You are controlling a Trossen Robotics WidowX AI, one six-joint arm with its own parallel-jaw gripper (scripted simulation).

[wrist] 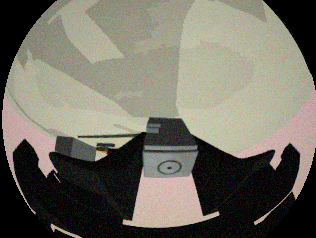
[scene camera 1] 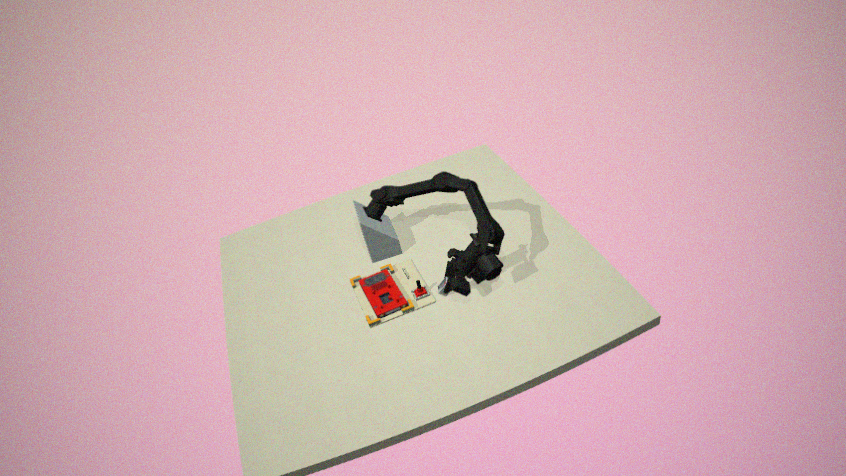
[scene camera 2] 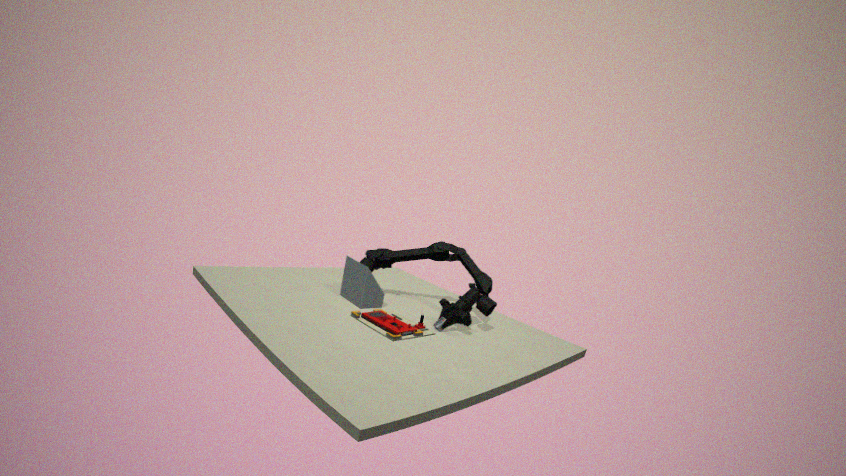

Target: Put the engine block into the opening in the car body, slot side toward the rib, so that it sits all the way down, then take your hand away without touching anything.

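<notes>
A grey engine block [wrist: 169,150] is carried by my gripper [scene camera 1: 444,288]. I see my gripper in the wrist view too, with the gripper [wrist: 165,137] there and the gripper [scene camera 2: 439,326] in the other scene view. There is also a red car body [scene camera 1: 382,292], and I find the red car body [scene camera 2: 388,323] again in that camera.
</notes>
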